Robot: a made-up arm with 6 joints.
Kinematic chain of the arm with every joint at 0, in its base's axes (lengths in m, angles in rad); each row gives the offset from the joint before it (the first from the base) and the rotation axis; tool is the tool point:
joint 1: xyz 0 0 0.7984 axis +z
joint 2: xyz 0.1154 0 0 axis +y
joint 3: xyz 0 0 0.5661 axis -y
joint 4: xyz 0 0 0.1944 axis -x
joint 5: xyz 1.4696 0 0 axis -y
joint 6: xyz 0.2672 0 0 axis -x
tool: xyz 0 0 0
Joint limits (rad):
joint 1: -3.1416..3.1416
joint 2: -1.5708..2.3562
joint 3: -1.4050..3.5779
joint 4: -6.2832..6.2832
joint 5: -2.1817..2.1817
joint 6: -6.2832..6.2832
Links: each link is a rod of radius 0.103 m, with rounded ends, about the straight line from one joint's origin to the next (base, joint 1, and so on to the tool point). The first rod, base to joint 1, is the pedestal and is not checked.
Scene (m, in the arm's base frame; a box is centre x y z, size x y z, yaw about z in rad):
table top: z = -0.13
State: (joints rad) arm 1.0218 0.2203 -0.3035 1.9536 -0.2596 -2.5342
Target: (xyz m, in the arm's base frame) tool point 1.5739 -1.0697 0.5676
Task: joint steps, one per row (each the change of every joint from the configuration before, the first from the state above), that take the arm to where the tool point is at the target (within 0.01 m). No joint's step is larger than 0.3 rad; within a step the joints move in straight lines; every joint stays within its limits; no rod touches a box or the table.
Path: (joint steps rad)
1: -0.2611 0.0316 0.0217 -0.0029 -0.0250 0.0000
2: -0.2611 0.0316 0.0218 -0.0029 -0.0250 0.0000
3: -0.2610 0.0316 0.0217 -0.0029 -0.0250 0.0000
4: -0.2611 0.0316 0.0217 -0.0029 -0.0250 0.0000
5: -0.2611 0.0316 0.0218 -0.0030 -0.0250 0.0000
6: -0.2611 0.0316 0.0217 -0.0029 -0.0250 0.0000

